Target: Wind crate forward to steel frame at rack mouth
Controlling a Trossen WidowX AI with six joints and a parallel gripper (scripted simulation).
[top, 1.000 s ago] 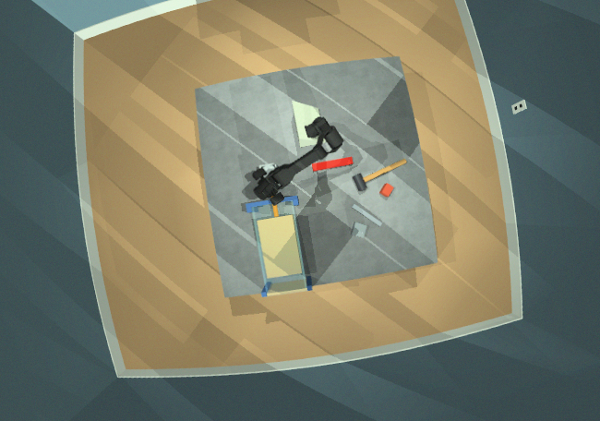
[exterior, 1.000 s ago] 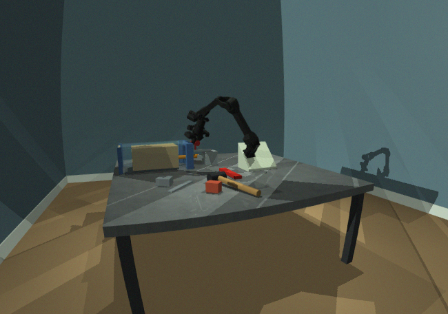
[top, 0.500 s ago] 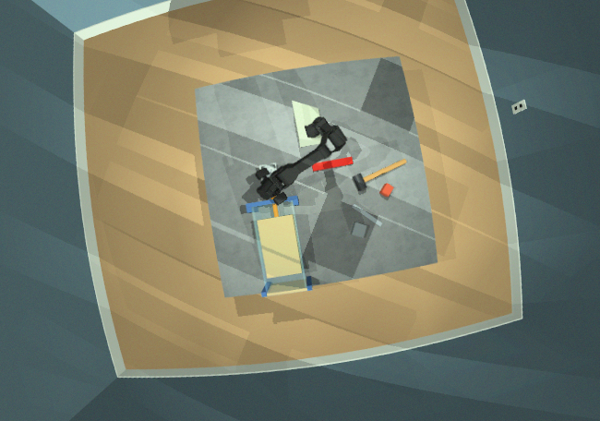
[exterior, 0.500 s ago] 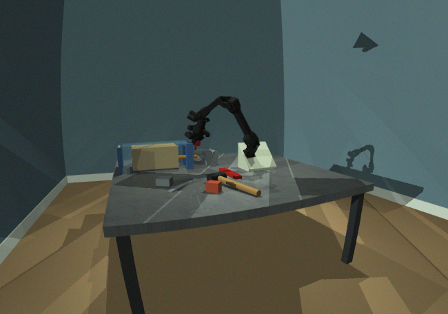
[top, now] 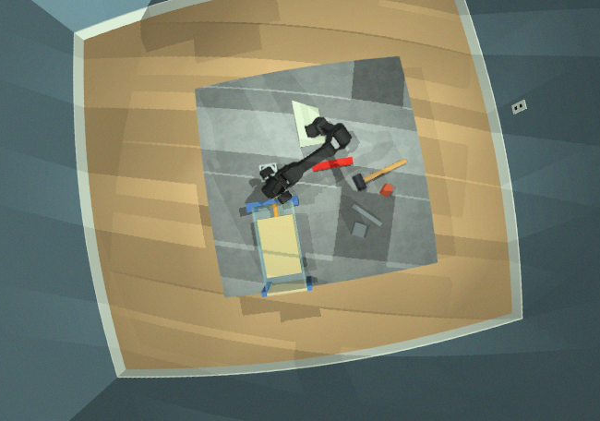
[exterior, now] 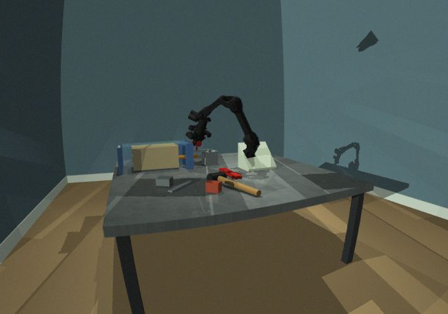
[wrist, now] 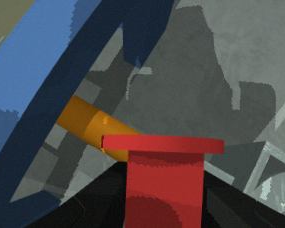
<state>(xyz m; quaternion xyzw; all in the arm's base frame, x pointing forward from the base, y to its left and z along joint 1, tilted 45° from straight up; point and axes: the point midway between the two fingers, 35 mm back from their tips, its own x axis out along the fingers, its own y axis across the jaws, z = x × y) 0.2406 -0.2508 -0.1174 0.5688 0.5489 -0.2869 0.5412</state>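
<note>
Now: the winch handle 40 mm behind my gripper tip, 10 mm to the left of it and 30 mm below it. Also, from my gripper tip: clear-panelled cubby (300 mm ahead, 40 mm to the right, 20 mm below); then grey winch (120 mm behind, 100 mm below); then red spool-shaped handle grip (10 mm behind, 10 mm to the left).
</note>
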